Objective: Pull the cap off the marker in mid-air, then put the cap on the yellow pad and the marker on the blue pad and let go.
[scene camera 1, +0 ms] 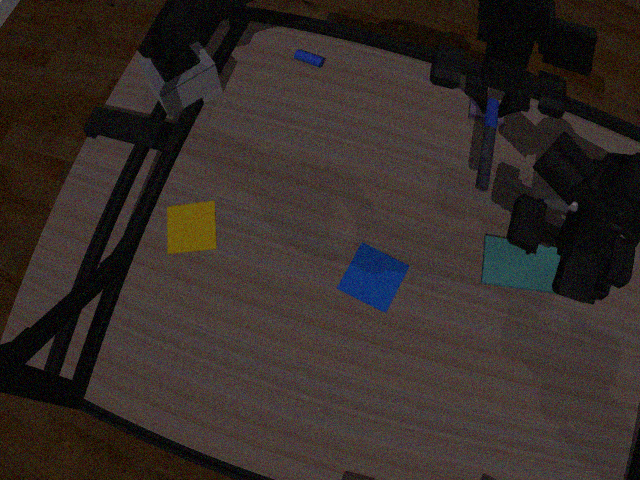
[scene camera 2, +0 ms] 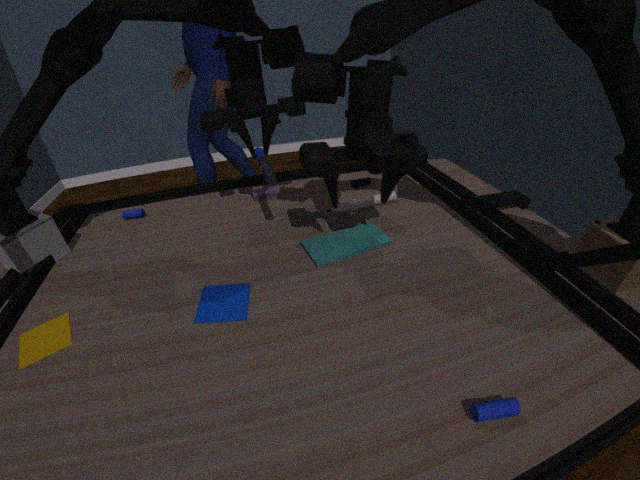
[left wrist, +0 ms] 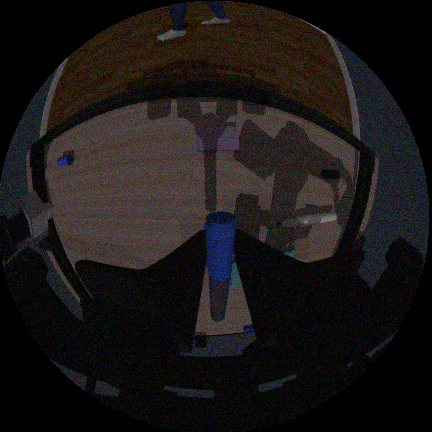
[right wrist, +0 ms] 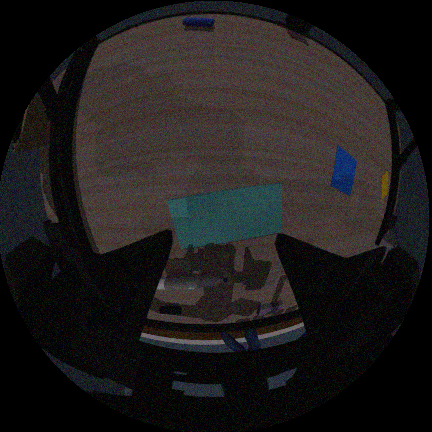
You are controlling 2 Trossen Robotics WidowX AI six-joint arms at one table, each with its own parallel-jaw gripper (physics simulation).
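Places are measured from the left arm's base along level axes (x ahead, y left, z up), in centimetres.
Pixels of known places: left gripper, between the fingertips: point(scene camera 1: 491, 113) point(scene camera 2: 260, 157) point(left wrist: 219, 234) point(right wrist: 304, 334); right gripper, between the fingertips: point(scene camera 1: 552, 261) point(scene camera 2: 359, 204) point(right wrist: 225, 237); left arm's base, origin of its link: point(scene camera 1: 175, 60) point(scene camera 2: 16, 224) point(left wrist: 24, 222); right arm's base, origin of its link: point(scene camera 2: 633, 234).
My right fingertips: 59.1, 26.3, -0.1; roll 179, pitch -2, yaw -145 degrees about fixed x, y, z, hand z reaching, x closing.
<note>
Ahead of a thing's pixels: the offset from my right fingertips to its top centre, as dx, dy, dz.
My left gripper point(scene camera 1: 490, 101) point(scene camera 2: 261, 152) point(left wrist: 219, 234) is shut on the marker by its blue cap @[-21.0, +4.8, +5.6] point(scene camera 1: 492, 113) point(scene camera 2: 259, 152) point(left wrist: 220, 250). The dark grey marker body @[-17.9, +1.3, +5.4] point(scene camera 1: 483, 167) point(scene camera 2: 267, 171) point(left wrist: 219, 300) sticks out from the cap, joined to it, above the table. My right gripper point(scene camera 2: 360, 204) point(right wrist: 225, 237) is open and empty, apart from the marker, near the teal block. The yellow pad @[-35.8, -37.2, -8.6] point(scene camera 1: 191, 227) point(scene camera 2: 45, 341) point(right wrist: 384, 186) and the blue pad @[-14.7, -19.8, -8.6] point(scene camera 1: 373, 279) point(scene camera 2: 223, 303) point(right wrist: 344, 171) lie flat with nothing on them.
A teal block @[-2.1, +0.4, -7.8] point(scene camera 1: 516, 264) point(scene camera 2: 343, 246) point(right wrist: 227, 215), a grey-white pen @[-3.0, +14.8, -6.4] point(scene camera 2: 356, 205) point(left wrist: 307, 220) and a purple object @[-26.1, +12.5, -7.1] point(scene camera 2: 265, 193) point(left wrist: 217, 140) lie near my grippers. Blue cylinders lie at the far left point(scene camera 2: 133, 213) and lower right point(scene camera 2: 496, 409) in scene camera 2.
</note>
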